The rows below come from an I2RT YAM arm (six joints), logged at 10 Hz.
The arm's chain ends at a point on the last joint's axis. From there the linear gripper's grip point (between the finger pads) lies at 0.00 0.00 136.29 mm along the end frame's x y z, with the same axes.
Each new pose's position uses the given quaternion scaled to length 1; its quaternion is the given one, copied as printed.
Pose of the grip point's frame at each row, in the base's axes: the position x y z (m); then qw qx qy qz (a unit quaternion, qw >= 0):
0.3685 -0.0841 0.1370 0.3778 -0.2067 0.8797 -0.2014
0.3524 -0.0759 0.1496 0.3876 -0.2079 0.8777 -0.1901
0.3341 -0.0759 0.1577 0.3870 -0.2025 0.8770 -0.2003
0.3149 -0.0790 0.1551 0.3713 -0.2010 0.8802 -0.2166
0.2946 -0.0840 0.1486 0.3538 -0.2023 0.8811 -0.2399
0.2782 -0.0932 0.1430 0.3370 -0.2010 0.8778 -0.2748
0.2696 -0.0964 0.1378 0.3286 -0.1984 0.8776 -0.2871
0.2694 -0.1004 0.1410 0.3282 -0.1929 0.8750 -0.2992
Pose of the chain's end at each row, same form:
0.2665 -0.0571 0.2233 0.3778 -0.2067 0.8797 -0.2014
0.2489 -0.0524 0.2351 0.3876 -0.2079 0.8777 -0.1901
0.2305 -0.0494 0.2422 0.3870 -0.2025 0.8770 -0.2003
0.2139 -0.0474 0.2410 0.3713 -0.2010 0.8802 -0.2166
0.1964 -0.0459 0.2351 0.3538 -0.2023 0.8811 -0.2399
0.1825 -0.0459 0.2278 0.3370 -0.2010 0.8778 -0.2748
0.1755 -0.0455 0.2222 0.3286 -0.1984 0.8776 -0.2871
0.1754 -0.0463 0.2235 0.3282 -0.1929 0.8750 -0.2992

